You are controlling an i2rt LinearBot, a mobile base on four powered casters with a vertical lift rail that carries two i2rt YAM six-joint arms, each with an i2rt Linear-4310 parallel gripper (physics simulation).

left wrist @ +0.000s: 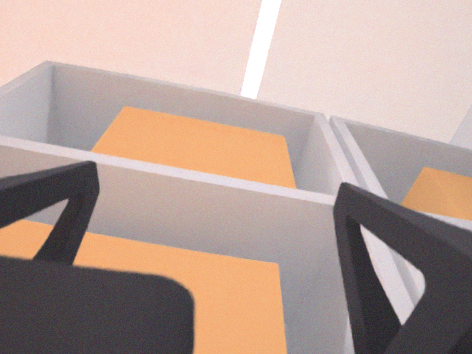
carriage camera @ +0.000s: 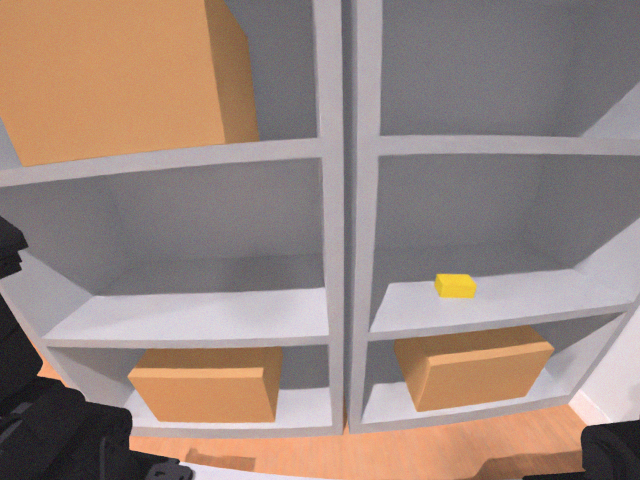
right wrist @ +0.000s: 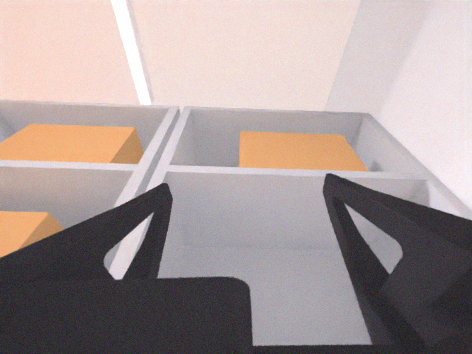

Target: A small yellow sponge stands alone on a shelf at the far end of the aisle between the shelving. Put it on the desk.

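Frame: origin at the left arm's base, x left, y back, z up, level; centimetres.
Where they show: left gripper, fingertip midpoint: [left wrist: 217,185]; right gripper, fingertip midpoint: [right wrist: 245,186].
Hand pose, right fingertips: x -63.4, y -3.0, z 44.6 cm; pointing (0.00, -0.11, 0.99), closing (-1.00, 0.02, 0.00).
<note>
Things, the pixels of their centre, and the offset from my right fingertips. "spot": a spot on its surface instead.
- small yellow sponge, body centre: [carriage camera: 454,285] dx -3.9, dy -48.7, dz -45.8 cm
- bottom, surface spot: [carriage camera: 496,307] spot: dx -13.4, dy -40.8, dz -48.1 cm
- large box, body centre: [carriage camera: 144,90] dx +76.0, dy -43.5, dz +11.2 cm
The small yellow sponge [carriage camera: 455,286] lies on the second shelf from the bottom [carriage camera: 496,307] of the right shelf unit in the carriage view, near that shelf's left part. My left gripper [left wrist: 217,185] is open with nothing between its fingers, facing the upper part of the left shelf unit. My right gripper [right wrist: 245,186] is open with nothing between its fingers, facing the upper compartments of the right shelf unit. The sponge does not show in either wrist view. The desk does not show in these views.
Two shelf units stand side by side, with upright side panels [carriage camera: 331,232] [carriage camera: 366,232]. Brown boxes stand on the bottom shelves [carriage camera: 211,395] [carriage camera: 480,379]. A large box [carriage camera: 113,77] stands higher in the left unit. More boxes [left wrist: 200,150] [right wrist: 300,152] stand on the upper shelves. A white wall [carriage camera: 615,361] is at the right.
</note>
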